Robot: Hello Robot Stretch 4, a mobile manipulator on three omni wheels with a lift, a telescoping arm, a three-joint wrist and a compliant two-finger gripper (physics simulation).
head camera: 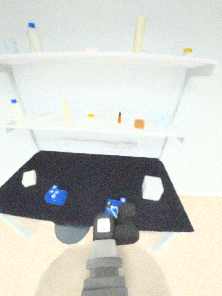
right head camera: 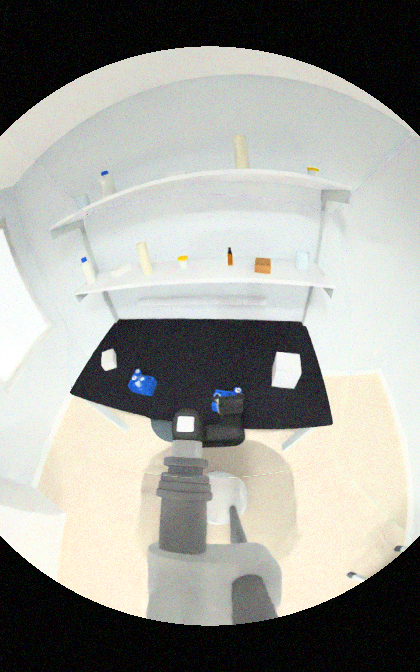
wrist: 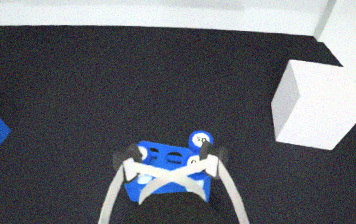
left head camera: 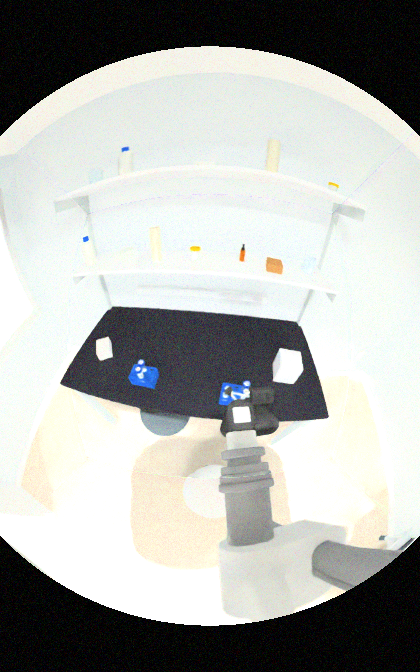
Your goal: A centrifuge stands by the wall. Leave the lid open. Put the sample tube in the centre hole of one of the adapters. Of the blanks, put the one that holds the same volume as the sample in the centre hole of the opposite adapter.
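Frame: origin at the robot's base, x ahead, y left, z up, level; centimetres.
Where they show: gripper, between the fingertips: [head camera: 117, 203] [wrist: 170, 154].
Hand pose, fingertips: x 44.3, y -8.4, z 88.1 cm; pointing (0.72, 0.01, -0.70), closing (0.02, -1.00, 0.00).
Things, the pixels of their top centre, and the offset from my fingertips. "spot": a spot on its surface instead. Level surfaces: height alone.
- right blue rack, a spot on its surface: [wrist: 165, 149] spot: dx +6.5, dy +1.0, dz -8.6 cm
- blue-rimmed cap marked 50, centre of its top: [wrist: 201, 139] dx +3.8, dy -4.3, dz -2.4 cm
- second cap, a spot on its surface: [wrist: 194, 161] spot: dx +0.3, dy -3.1, dz -2.4 cm
- third cap, a spot on its surface: [wrist: 142, 153] spot: dx +1.8, dy +3.8, dz -2.4 cm
- left blue rack, centre of its top: [head camera: 55, 194] dx +13.4, dy +44.2, dz -8.6 cm
- black table top, height of its surface: dz -14.6 cm
- large white box, centre of its top: [wrist: 326, 80] [head camera: 153, 182] dx +15.8, dy -29.9, dz -1.6 cm
- smaller white block, centre of its top: [head camera: 28, 175] dx +31.6, dy +74.6, dz -8.8 cm
My gripper [wrist: 170, 154] [left head camera: 236, 395] is open, its fingertips over the right blue rack [wrist: 165, 149] [left head camera: 223, 396] [right head camera: 216, 407]. In the wrist view, a blue-rimmed cap marked 50 [wrist: 201, 139] stands at its back right, close to the right fingertip. A second cap [wrist: 194, 161] is partly hidden by that finger. A third cap [wrist: 142, 153] is beside the left fingertip. Two dark holes show between them. The left blue rack [head camera: 57, 199] [left head camera: 147, 381] [right head camera: 145, 387] holds tubes with pale caps, too blurred to read. No centrifuge that I can recognise shows.
The racks stand near the front edge of the black table top [head camera: 100, 172] [left head camera: 200, 345]. A large white box [wrist: 320, 110] [left head camera: 288, 366] stands right, a smaller white block [head camera: 29, 178] [left head camera: 104, 348] left. Two wall shelves [left head camera: 215, 172] [right head camera: 210, 285] carry bottles and jars.
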